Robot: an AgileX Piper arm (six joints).
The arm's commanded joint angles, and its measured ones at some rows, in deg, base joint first. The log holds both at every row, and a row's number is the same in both.
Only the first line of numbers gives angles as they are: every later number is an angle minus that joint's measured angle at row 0.
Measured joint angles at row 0: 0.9 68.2 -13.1 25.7 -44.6 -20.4
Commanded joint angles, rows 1 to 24: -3.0 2.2 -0.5 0.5 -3.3 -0.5; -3.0 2.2 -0.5 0.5 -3.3 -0.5; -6.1 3.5 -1.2 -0.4 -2.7 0.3; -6.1 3.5 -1.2 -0.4 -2.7 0.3; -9.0 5.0 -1.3 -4.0 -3.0 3.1; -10.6 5.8 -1.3 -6.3 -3.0 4.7; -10.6 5.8 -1.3 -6.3 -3.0 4.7; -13.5 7.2 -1.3 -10.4 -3.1 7.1; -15.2 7.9 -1.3 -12.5 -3.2 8.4; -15.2 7.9 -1.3 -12.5 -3.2 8.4; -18.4 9.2 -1.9 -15.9 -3.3 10.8; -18.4 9.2 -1.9 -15.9 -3.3 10.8; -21.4 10.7 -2.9 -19.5 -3.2 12.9; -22.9 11.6 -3.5 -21.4 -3.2 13.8; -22.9 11.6 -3.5 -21.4 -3.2 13.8; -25.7 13.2 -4.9 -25.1 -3.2 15.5; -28.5 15.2 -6.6 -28.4 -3.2 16.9; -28.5 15.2 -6.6 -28.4 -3.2 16.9; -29.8 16.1 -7.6 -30.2 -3.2 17.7; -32.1 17.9 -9.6 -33.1 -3.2 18.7; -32.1 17.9 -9.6 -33.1 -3.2 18.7; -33.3 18.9 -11.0 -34.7 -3.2 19.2; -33.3 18.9 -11.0 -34.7 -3.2 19.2; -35.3 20.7 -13.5 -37.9 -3.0 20.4
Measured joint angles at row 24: -32.8 18.8 -10.1 -32.7 -2.4 18.5
